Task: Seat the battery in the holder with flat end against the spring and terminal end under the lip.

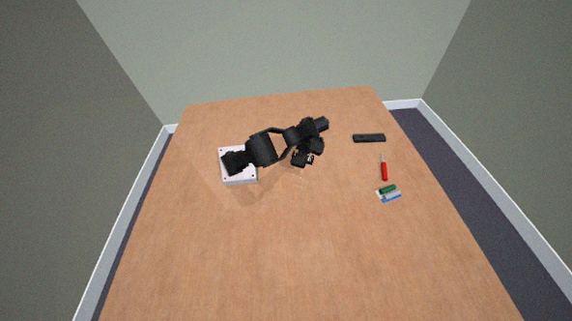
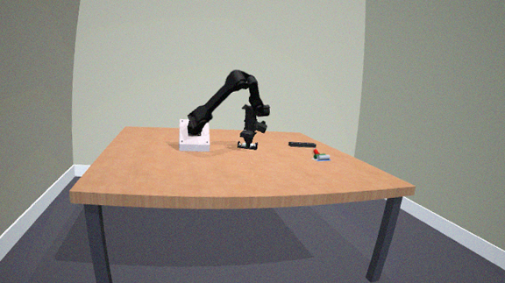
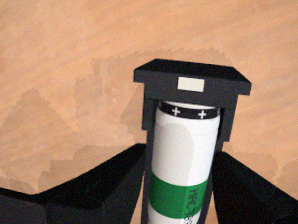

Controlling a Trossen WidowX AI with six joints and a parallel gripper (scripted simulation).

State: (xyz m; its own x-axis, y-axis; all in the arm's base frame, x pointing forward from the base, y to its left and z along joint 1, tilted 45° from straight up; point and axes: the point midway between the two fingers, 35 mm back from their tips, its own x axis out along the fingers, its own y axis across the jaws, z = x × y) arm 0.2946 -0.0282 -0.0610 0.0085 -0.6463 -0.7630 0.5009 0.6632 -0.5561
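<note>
The white battery lies 1 cm above my gripper tip. Also, from my gripper tip: red screwdriver: 34 cm ahead, 10 cm to the right.
</note>
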